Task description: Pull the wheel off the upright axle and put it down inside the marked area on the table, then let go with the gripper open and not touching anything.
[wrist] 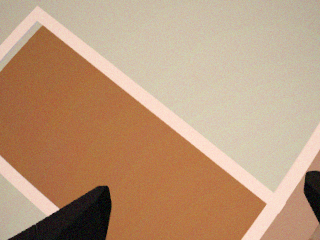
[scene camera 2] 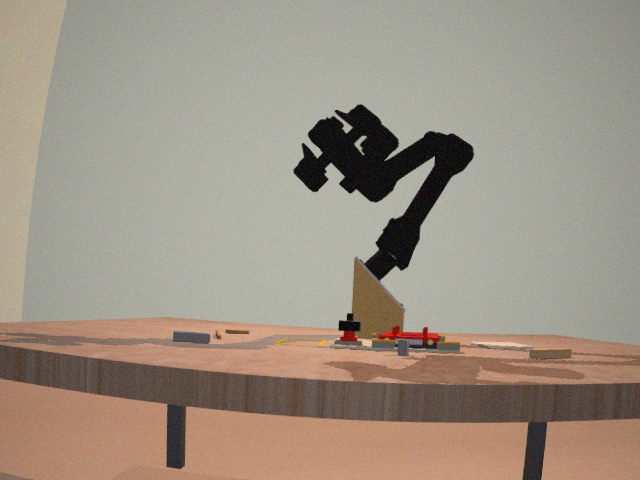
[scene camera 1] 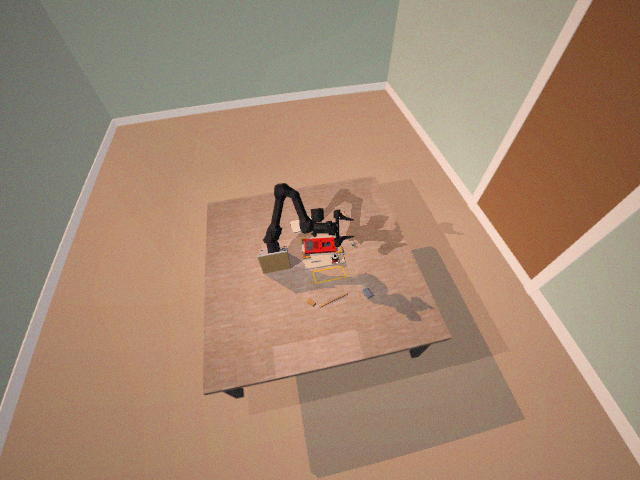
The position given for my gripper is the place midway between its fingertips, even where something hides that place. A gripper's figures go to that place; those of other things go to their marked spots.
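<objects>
My gripper (scene camera 2: 320, 128) is 1.05 m from the lens, and there's a red brick assembly (scene camera 2: 425, 340) that's 1.05 m from the lens too.
</objects>
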